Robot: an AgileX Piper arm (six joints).
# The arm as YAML. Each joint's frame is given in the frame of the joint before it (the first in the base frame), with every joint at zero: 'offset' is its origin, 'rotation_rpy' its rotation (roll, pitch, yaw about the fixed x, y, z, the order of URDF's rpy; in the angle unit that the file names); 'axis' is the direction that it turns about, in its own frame. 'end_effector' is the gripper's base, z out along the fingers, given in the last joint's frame.
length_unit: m
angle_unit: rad
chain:
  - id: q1
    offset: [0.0, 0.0, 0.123]
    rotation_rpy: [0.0, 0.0, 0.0]
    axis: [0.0, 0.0, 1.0]
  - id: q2
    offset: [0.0, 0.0, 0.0]
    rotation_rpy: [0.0, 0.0, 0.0]
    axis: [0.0, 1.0, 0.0]
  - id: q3
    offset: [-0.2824, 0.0, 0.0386]
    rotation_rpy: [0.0, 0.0, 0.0]
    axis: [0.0, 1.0, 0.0]
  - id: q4
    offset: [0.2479, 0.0, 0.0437]
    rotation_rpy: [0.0, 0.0, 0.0]
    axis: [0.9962, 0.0, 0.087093]
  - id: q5
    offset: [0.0, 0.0, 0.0]
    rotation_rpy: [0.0, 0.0, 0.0]
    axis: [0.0, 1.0, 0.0]
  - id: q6
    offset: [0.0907, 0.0, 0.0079]
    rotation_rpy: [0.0, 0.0, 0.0]
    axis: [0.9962, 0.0, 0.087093]
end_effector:
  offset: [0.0, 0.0, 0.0]
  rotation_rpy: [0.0, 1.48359, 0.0]
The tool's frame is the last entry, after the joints.
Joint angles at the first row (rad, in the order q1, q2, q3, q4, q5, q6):
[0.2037, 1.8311, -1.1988, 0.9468, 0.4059, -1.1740]
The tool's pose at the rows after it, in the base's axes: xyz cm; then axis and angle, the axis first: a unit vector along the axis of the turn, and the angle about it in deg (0 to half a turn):
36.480, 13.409, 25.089, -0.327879, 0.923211, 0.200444, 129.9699
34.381, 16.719, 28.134, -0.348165, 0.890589, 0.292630, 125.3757
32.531, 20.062, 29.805, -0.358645, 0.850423, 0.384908, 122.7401
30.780, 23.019, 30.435, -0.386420, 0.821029, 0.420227, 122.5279
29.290, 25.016, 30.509, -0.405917, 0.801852, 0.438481, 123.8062
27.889, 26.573, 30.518, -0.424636, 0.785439, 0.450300, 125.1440
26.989, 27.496, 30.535, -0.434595, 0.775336, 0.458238, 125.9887
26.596, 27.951, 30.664, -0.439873, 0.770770, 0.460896, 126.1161
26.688, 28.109, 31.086, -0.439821, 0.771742, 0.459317, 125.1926
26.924, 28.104, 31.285, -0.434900, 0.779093, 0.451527, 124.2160
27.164, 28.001, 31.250, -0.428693, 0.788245, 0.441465, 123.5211
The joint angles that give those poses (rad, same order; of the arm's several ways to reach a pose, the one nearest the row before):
[0.2630, 1.7438, -1.1988, 1.0922, 0.4427, -1.2793]
[0.3413, 1.6857, -1.1988, 1.3372, 0.4996, -1.4271]
[0.4270, 1.6703, -1.1988, 1.5840, 0.5533, -1.5759]
[0.5173, 1.6703, -1.2075, 1.6636, 0.5559, -1.6372]
[0.5825, 1.6722, -1.2095, 1.6817, 0.5559, -1.6469]
[0.6369, 1.6722, -1.2095, 1.6838, 0.5559, -1.6485]
[0.6705, 1.6722, -1.2095, 1.6877, 0.5559, -1.6492]
[0.6870, 1.6722, -1.2139, 1.6877, 0.5520, -1.6492]
[0.6916, 1.6722, -1.2283, 1.6884, 0.5370, -1.6492]
[0.6934, 1.6722, -1.2365, 1.6900, 0.5087, -1.6493]
[0.6934, 1.6722, -1.2373, 1.6923, 0.4796, -1.6509]

